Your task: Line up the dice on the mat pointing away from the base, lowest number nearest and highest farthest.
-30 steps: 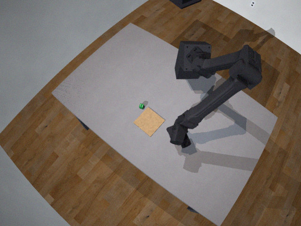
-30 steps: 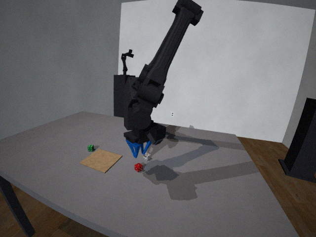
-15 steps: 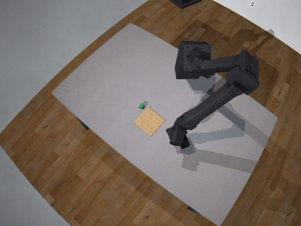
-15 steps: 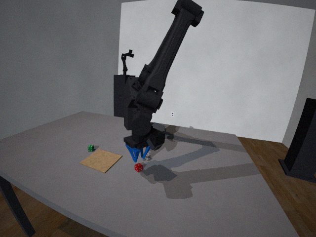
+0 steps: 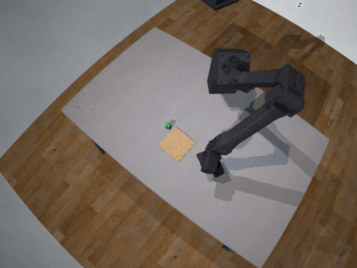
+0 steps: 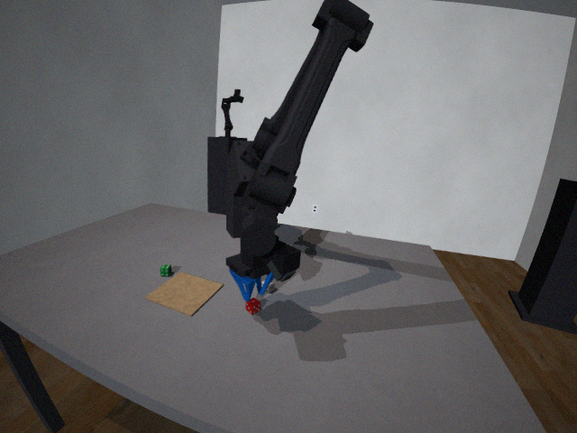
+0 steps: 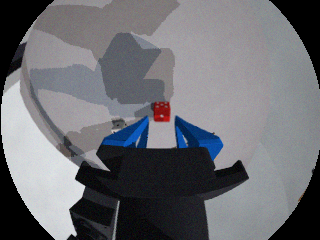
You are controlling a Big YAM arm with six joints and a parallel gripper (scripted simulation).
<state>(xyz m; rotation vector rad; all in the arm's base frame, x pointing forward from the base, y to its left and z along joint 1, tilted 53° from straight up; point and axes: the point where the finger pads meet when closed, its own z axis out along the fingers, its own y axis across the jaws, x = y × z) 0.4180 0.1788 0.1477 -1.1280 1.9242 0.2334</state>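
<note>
The red die is 3 cm below my hand. Round my hand: tan mat 5 cm ahead, 18 cm to the right, 4 cm below; green die 3 cm ahead, 28 cm to the right, 3 cm below; white die 9 cm behind, 2 cm to the right, 3 cm below.
</note>
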